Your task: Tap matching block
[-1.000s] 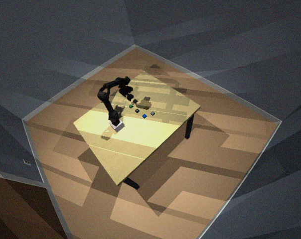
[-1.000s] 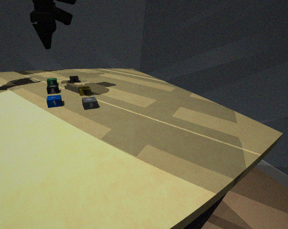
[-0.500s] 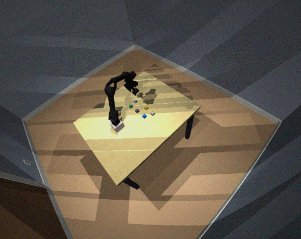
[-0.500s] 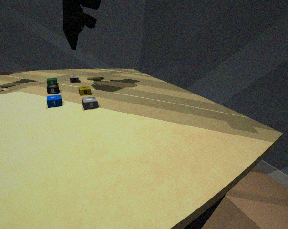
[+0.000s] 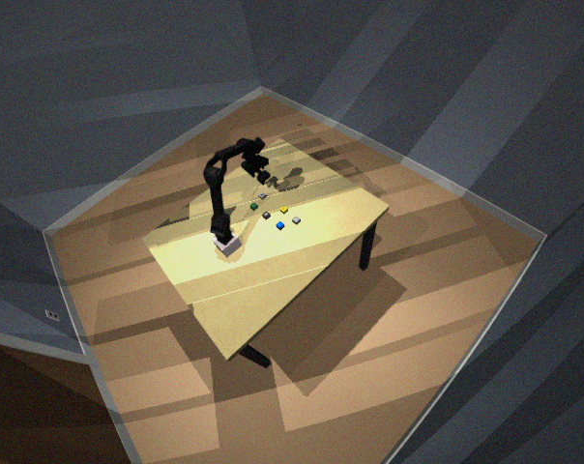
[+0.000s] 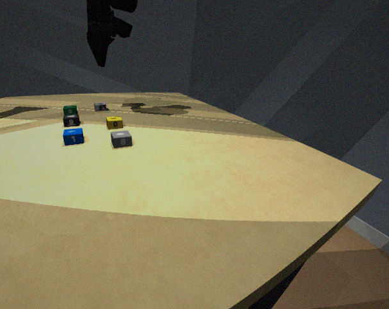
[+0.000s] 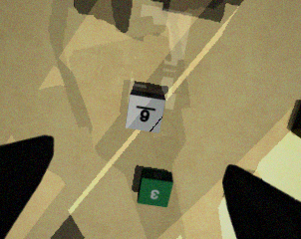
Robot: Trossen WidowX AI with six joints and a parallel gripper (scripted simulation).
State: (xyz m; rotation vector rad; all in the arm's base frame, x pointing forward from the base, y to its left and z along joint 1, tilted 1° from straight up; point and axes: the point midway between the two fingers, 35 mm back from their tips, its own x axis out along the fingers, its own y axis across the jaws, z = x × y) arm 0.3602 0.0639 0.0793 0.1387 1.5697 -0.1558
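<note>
My gripper tip is 110 mm above the green block, 100 mm past it and 10 mm to the left of it. From my gripper tip the other things lie so: black block 110 mm to the right, 110 mm below, 110 mm behind; then yellow block 170 mm to the right, 110 mm below, 30 mm behind; then blue block 220 mm to the right, 120 mm behind, 110 mm below.
</note>
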